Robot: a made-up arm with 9 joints. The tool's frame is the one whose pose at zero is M. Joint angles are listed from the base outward.
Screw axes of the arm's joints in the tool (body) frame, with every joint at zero. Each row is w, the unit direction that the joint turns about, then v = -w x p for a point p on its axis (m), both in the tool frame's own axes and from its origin. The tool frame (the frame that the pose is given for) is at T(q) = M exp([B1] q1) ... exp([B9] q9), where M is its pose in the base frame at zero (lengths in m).
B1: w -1 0 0 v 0 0.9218 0.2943
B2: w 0 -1 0 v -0.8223 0 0.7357
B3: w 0 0 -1 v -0.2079 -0.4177 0
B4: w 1 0 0 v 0 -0.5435 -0.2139
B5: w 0 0 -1 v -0.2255 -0.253 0
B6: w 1 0 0 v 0 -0.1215 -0.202
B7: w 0 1 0 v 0.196 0 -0.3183
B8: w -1 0 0 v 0 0.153 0.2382
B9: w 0 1 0 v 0.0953 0 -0.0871
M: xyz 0.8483 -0.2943 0.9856 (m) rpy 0 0 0 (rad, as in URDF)
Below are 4 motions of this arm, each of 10 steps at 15 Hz.
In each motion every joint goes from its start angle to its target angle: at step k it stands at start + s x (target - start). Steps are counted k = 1, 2, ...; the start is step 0. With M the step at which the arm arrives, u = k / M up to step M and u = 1 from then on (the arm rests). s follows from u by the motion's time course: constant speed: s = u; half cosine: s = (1 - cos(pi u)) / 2; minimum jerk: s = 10 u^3 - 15 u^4 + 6 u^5.
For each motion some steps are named. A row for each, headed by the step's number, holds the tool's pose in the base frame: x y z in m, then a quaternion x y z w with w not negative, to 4 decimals.
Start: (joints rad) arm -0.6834 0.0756 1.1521 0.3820 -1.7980 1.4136 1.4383 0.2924 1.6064
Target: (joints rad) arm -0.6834 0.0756 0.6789 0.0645 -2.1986 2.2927 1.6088 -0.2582 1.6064
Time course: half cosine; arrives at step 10
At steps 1, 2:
1: 0.2631 -0.3136 0.5095 -0.4002 0.3933 0.7974 0.2219
2: 0.2267 -0.3246 0.5131 -0.4192 0.3717 0.8109 0.1692

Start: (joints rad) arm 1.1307 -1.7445 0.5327 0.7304 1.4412 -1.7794 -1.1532 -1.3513 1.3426
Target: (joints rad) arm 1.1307 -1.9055 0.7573 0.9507 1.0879 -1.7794 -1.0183 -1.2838 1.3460
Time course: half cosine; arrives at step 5
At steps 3, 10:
3: 0.4004 -0.5704 0.5203 0.1875 0.5517 -0.8105 0.0597
10: 0.3705 -0.5528 0.5450 0.1770 0.5442 -0.8170 0.0712

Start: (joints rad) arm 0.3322 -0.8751 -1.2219 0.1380 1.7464 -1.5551 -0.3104 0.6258 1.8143
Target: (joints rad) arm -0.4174 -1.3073 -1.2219 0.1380 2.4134 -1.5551 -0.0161 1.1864 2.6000
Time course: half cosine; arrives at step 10
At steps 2, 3, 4, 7, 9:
2: 1.1868 0.0781 0.1506 0.7569 -0.4067 0.4755 0.1888
3: 1.1799 0.0486 0.1107 0.7464 -0.3866 0.4864 0.2385
4: 1.1666 0.0243 0.0554 0.7372 -0.3501 0.4963 0.2961
7: 1.0887 0.0418 -0.1308 0.7304 -0.1575 0.5174 0.4172
9: 1.0407 0.0845 -0.1961 0.7304 -0.0558 0.5286 0.4291

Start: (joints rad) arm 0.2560 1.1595 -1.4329 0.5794 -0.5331 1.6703 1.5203 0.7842 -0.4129
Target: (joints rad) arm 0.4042 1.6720 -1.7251 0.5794 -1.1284 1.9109 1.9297 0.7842 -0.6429
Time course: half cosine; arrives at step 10
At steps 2, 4, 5, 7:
2: -0.6445 0.3078 0.6351 0.1281 -0.5487 -0.8249 0.0450
4: -0.7311 0.1973 0.5568 0.1650 -0.6471 -0.7333 0.1276
5: -0.7690 0.1314 0.5220 0.1803 -0.7068 -0.6630 0.1681
7: -0.8197 0.0260 0.4837 0.1927 -0.8116 -0.5054 0.2206

